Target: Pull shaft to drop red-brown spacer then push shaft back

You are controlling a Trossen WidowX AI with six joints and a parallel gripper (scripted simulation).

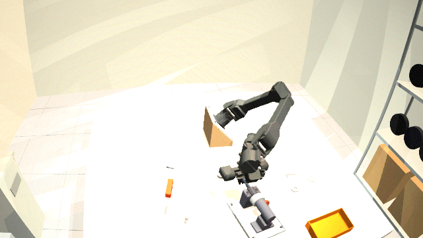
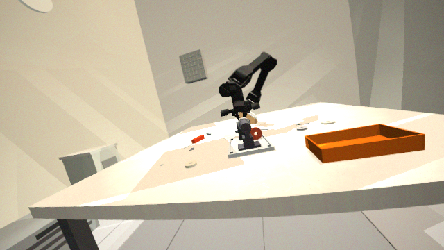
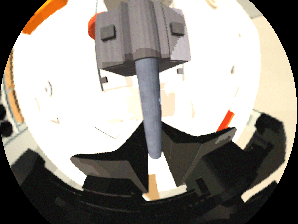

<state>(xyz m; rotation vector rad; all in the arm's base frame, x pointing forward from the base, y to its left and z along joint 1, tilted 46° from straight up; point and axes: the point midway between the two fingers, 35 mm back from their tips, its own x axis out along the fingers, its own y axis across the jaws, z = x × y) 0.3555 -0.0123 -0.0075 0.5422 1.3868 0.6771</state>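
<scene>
My gripper tip is 70 mm short of the grey-blue shaft, 30 mm below it and 10 mm to the right of it. Also, from my gripper tip: red-brown spacer: 130 mm ahead, 60 mm to the left, 10 mm below; orange tray: 340 mm ahead, 290 mm to the left, 40 mm below.
</scene>
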